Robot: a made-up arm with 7 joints. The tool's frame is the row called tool. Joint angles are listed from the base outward. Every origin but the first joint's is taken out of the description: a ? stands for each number. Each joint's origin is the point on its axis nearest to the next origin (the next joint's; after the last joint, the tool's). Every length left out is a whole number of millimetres.
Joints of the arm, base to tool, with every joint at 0 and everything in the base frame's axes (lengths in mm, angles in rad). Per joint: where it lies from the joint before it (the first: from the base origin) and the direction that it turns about. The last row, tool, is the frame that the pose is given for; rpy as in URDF.
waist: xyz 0 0 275 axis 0 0 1
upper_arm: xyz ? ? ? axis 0 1 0
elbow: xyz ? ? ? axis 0 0 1
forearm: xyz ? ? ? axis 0 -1 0
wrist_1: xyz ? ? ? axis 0 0 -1
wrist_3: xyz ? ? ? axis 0 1 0
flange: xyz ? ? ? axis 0 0 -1
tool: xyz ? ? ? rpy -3.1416 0 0
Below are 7 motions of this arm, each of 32 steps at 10 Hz.
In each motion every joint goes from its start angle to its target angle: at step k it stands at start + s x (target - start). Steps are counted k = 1, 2, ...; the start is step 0. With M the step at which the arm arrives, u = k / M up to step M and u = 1 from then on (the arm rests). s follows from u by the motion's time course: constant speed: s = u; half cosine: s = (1 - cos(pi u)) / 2; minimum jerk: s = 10 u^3 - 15 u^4 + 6 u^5.
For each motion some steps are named. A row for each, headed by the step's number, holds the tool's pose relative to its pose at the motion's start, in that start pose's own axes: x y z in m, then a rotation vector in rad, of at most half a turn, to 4 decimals.
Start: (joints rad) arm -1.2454 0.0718 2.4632 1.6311 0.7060 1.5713 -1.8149
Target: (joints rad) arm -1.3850 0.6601 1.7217 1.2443 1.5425 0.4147 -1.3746
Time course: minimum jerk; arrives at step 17
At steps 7, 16, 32:
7: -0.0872 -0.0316 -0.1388 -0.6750 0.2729 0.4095
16: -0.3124 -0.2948 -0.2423 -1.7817 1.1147 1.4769
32: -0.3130 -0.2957 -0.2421 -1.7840 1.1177 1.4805

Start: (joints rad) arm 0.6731 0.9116 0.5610 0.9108 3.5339 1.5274 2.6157
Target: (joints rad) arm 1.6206 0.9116 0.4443 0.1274 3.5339 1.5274 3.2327
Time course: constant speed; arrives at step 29
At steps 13, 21, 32:
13: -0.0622 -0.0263 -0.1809 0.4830 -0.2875 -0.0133
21: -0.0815 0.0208 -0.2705 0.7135 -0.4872 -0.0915
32: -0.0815 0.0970 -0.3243 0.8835 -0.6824 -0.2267

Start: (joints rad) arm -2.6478 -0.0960 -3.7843 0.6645 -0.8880 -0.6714 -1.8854
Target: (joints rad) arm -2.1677 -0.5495 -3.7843 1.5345 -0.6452 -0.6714 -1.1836
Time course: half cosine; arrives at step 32
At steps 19, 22, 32:
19: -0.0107 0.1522 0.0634 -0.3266 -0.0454 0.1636
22: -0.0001 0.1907 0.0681 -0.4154 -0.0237 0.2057
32: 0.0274 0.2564 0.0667 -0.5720 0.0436 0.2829

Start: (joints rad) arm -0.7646 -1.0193 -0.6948 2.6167 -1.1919 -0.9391 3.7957
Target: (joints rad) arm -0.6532 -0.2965 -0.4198 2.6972 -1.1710 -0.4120 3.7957
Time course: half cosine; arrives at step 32
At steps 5, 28, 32:
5: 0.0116 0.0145 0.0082 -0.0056 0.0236 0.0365
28: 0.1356 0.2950 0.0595 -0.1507 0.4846 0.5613
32: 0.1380 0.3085 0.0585 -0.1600 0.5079 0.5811

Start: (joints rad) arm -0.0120 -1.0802 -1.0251 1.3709 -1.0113 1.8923 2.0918
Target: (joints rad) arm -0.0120 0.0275 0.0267 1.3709 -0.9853 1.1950 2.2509
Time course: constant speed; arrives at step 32
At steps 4, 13, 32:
4: -0.0504 0.0120 -0.0547 0.1984 0.0724 -0.0625
13: -0.1973 0.0763 -0.1300 0.5875 0.1911 -0.3107
32: -0.4657 0.3452 -0.0303 0.9450 0.1722 -1.1952

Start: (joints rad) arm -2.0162 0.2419 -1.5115 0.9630 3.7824 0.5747 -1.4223
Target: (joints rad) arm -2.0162 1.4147 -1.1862 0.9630 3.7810 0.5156 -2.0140
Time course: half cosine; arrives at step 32
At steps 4, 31, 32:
4: -0.0035 0.0052 -0.0020 0.0029 -0.0125 -0.0668
31: 0.0670 0.1592 -0.0283 0.0155 -0.1658 -1.7886
32: 0.0676 0.1594 -0.0283 0.0153 -0.1658 -1.7929

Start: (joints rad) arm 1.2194 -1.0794 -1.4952 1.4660 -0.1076 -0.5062 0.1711
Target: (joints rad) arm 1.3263 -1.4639 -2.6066 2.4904 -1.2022 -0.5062 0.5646
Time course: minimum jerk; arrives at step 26
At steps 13, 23, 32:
13: 0.1254 0.1710 -0.0562 -0.3209 0.2680 -0.5068
23: 0.1644 0.2677 -0.1417 -0.6428 0.0708 -1.1946
32: 0.1646 0.2694 -0.1437 -0.6500 0.0596 -1.2136

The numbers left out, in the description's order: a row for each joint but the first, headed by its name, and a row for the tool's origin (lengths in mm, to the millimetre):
upper_arm: 0 0 0
elbow: 0 0 202
forearm: 54 0 0
wrist_1: 59 0 -259
wrist_3: 0 0 0
flange: 69 0 -89
tool: 0 0 0

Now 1 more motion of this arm.
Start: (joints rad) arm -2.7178 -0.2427 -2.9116 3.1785 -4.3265 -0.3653 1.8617
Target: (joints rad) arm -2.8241 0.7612 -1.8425 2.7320 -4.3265 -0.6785 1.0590
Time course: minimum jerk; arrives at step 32
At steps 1, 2, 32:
1: 0.0000 0.0001 0.0000 0.0000 0.0000 0.0001
2: -0.0003 0.0006 -0.0001 -0.0001 -0.0001 0.0006
32: -0.0636 0.3451 -0.2640 -0.6574 0.2847 -0.1820

